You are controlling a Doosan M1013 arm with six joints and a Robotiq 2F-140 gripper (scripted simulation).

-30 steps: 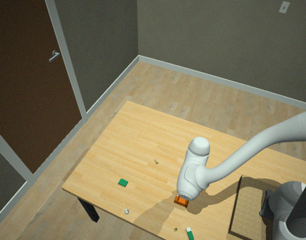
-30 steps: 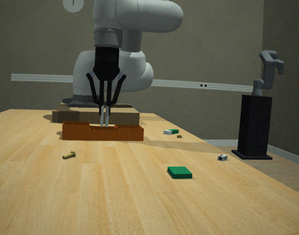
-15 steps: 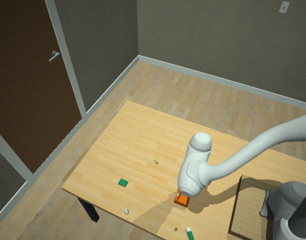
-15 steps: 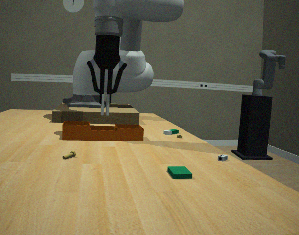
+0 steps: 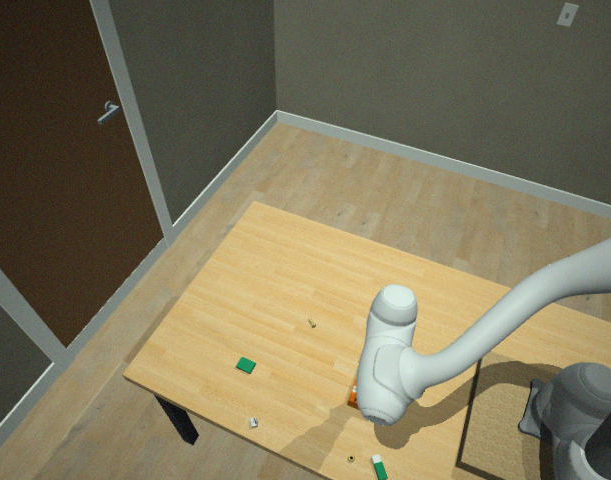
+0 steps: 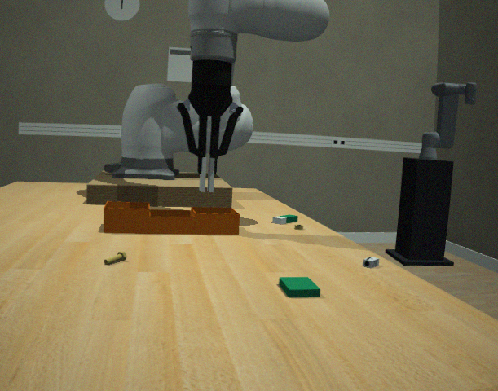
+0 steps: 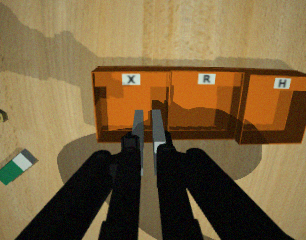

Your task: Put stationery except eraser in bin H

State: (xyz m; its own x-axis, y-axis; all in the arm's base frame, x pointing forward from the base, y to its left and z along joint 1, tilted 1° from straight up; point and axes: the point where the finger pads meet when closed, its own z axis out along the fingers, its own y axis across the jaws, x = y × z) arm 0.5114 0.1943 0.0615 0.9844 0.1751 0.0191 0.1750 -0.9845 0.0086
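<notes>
Now: hand 36 cm short of the green flat pad, 13 cm to the right of it and 10 cm above it. Round my hand: white eraser (13 cm behind, 17 cm to the left, 10 cm below); orange three-compartment bin (1 cm ahead, 7 cm to the right, 9 cm below); small nut (5 cm behind, 19 cm to the left, 10 cm below).
</notes>
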